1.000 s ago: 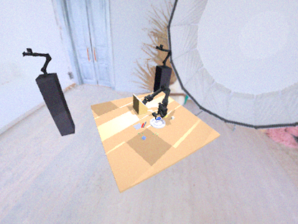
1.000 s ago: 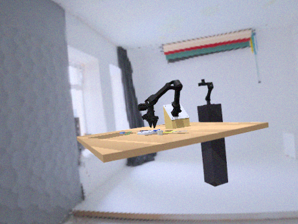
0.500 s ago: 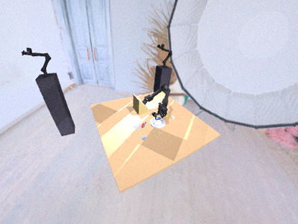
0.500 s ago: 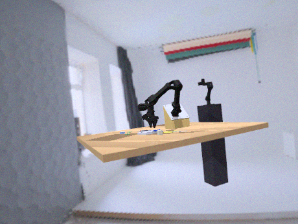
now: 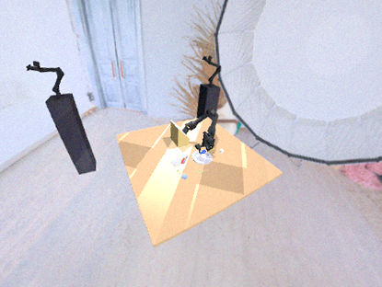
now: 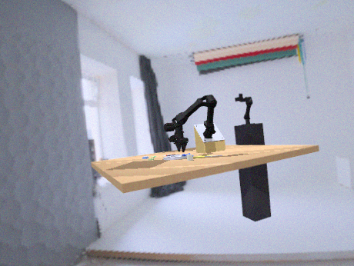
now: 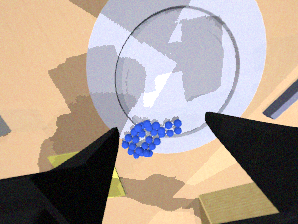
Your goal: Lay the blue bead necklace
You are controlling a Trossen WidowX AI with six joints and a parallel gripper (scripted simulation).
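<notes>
Right now my gripper tip is 3 cm short of the round bead board, 3 cm to the left of it and 3 cm above it. Also, from my gripper tip: yellow flat piece: 10 cm behind, 13 cm to the left, 4 cm below; red-and-grey object: 21 cm to the right, 4 cm below; white cylinder: 3 cm ahead, 21 cm to the left, 2 cm below.
</notes>
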